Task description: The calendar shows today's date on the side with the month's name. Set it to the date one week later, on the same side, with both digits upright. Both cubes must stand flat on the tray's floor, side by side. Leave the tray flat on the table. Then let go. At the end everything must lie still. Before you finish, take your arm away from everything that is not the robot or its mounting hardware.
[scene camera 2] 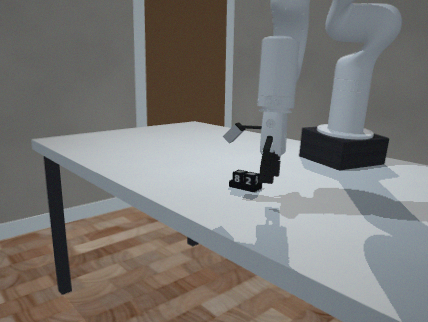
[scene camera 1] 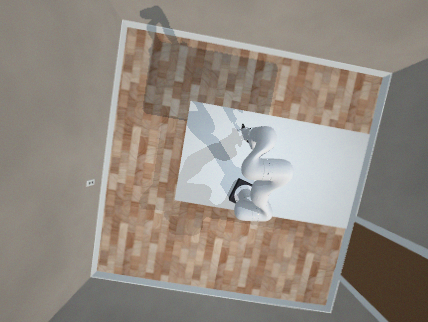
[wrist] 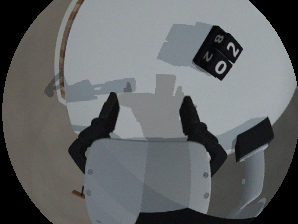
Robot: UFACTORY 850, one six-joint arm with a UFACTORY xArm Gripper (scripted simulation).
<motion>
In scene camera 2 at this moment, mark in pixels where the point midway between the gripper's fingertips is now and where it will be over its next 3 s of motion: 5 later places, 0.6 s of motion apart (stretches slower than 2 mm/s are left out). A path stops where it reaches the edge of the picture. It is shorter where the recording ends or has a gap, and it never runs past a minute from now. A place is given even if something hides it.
My gripper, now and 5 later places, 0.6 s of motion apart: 269, 179; 268, 192; 268, 190; 268, 178; 261, 174; 256, 170
</motion>
